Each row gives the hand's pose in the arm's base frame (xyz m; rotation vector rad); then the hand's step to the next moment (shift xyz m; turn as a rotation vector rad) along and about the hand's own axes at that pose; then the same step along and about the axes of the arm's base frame.
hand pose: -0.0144 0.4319 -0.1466 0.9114 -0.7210 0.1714
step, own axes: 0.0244 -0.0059 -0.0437 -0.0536 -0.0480 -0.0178
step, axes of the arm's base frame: 0.0427 0.0262 -0.0058 -0.0112 -0.0074 -0.0729
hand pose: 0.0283 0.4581 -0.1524 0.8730 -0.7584 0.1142
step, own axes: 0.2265 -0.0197 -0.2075 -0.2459 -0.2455 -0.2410
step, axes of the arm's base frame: 0.2897 0.0917 0.0492 0.0469 0.0653 -0.4151
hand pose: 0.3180 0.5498 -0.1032 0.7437 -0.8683 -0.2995
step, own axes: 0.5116 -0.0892 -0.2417 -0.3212 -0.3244 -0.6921
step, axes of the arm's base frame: 0.5127 -0.2177 0.1336 0.3553 0.2588 -0.7030
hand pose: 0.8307 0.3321 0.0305 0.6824 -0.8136 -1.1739
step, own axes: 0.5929 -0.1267 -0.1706 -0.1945 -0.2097 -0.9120
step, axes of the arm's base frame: 0.1817 -0.5972 -0.0835 0.6211 0.1756 -0.7049
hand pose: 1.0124 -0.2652 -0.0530 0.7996 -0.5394 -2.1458
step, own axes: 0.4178 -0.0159 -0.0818 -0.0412 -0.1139 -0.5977
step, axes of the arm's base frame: -0.1637 -0.3256 -0.2207 0.3754 0.0333 -0.4795
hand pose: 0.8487 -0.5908 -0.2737 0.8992 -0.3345 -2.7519
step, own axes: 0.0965 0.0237 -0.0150 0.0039 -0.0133 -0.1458
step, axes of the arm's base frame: -0.0635 -0.0519 -0.0581 0.0827 -0.0096 -0.1205
